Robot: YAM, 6 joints.
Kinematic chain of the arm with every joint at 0, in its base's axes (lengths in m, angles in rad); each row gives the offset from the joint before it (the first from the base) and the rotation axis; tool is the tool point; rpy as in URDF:
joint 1: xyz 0 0 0.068 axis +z
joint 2: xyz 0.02 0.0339 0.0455 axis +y
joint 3: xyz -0.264 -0.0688 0 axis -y
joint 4: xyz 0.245 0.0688 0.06 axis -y
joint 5: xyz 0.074 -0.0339 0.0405 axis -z
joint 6: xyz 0.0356 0 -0.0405 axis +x
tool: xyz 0 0 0 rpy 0 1.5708 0
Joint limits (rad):
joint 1: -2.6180..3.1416
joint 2: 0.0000..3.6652
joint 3: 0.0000..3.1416
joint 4: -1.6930..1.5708
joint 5: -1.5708..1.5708
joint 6: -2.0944..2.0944
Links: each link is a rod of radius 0.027 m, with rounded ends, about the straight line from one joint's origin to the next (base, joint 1, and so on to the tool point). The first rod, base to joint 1, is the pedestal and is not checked.
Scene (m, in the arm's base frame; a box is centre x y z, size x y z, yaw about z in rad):
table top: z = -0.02
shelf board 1: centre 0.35 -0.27 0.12 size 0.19 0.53 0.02 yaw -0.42
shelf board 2: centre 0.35 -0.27 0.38 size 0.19 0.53 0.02 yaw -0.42
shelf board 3: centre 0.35 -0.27 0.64 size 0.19 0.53 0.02 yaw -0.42
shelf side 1: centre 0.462 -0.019 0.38 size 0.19 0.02 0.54 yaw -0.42
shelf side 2: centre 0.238 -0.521 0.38 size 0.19 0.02 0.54 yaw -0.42
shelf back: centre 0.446 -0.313 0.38 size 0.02 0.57 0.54 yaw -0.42
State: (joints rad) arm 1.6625 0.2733 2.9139 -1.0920 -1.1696 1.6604
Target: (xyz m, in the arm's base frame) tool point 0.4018 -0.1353 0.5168
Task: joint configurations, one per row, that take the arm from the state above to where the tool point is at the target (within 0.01 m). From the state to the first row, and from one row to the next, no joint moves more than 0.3 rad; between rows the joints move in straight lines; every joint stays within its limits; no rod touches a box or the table.
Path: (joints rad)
1: 1.3726 0.4469 2.7975 -1.0996 -1.1258 1.6604
2: 1.0828 0.6205 2.6812 -1.1072 -1.0821 1.6604
3: 0.7929 0.7941 2.5648 -1.1149 -1.0383 1.6604
4: 0.5031 0.9677 2.4484 -1.1225 -0.9946 1.6604
5: 0.2132 1.1412 2.3320 -1.1301 -0.9508 1.6604
6: -0.0766 1.3148 2.2157 -1.1377 -0.9071 1.6604
7: -0.3665 1.4884 2.0993 -1.1454 -0.8633 1.6604
8: -0.3769 1.7798 2.3563 -0.8752 -0.8517 1.6604
9: -0.3874 2.0712 2.6134 -0.6050 -0.8400 1.6604

